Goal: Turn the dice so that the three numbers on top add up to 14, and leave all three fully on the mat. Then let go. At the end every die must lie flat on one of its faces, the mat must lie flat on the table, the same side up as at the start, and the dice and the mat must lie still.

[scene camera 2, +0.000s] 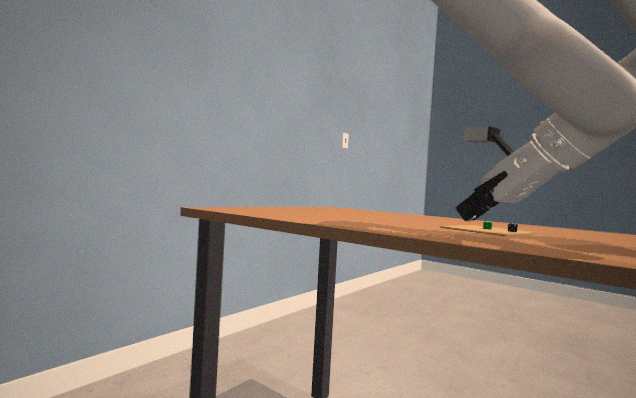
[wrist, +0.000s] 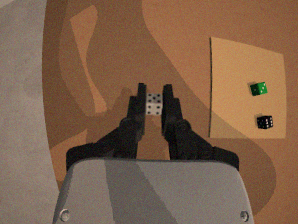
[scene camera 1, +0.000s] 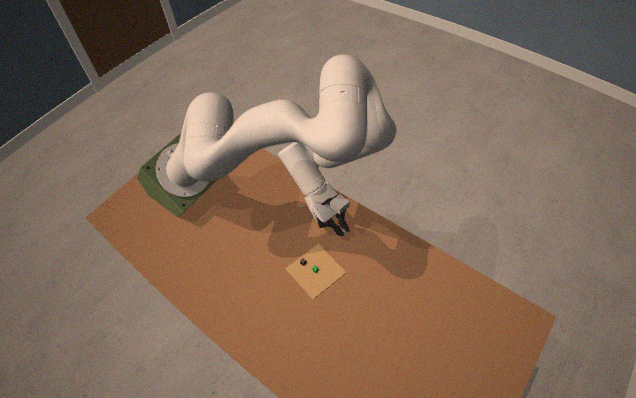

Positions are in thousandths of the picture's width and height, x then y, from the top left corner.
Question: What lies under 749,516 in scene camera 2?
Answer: My gripper.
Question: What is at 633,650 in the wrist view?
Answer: My gripper.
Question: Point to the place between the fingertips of my gripper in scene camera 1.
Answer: At 542,587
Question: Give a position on a mat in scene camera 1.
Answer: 520,682
